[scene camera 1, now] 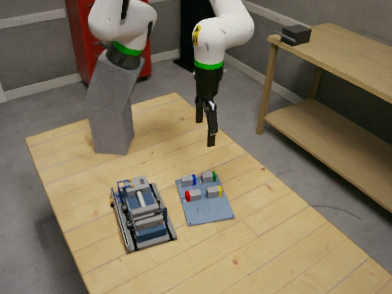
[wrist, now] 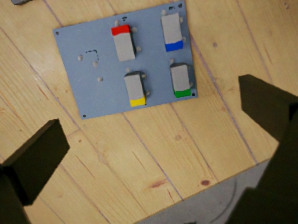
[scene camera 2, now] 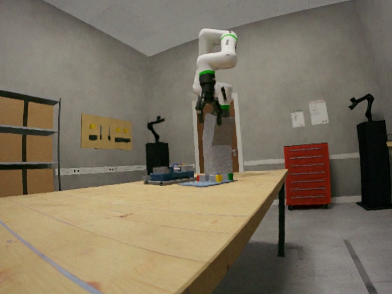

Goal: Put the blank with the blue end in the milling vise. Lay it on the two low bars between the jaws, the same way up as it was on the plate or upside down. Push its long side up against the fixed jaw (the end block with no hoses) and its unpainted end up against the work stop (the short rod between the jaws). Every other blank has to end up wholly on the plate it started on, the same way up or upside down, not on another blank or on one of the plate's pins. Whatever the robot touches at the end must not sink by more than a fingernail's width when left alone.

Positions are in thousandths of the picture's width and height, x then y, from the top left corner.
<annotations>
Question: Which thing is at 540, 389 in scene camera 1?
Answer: My gripper.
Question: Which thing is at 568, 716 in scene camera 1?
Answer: A blue-grey plate.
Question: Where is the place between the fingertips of my gripper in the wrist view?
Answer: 502, 511
</annotations>
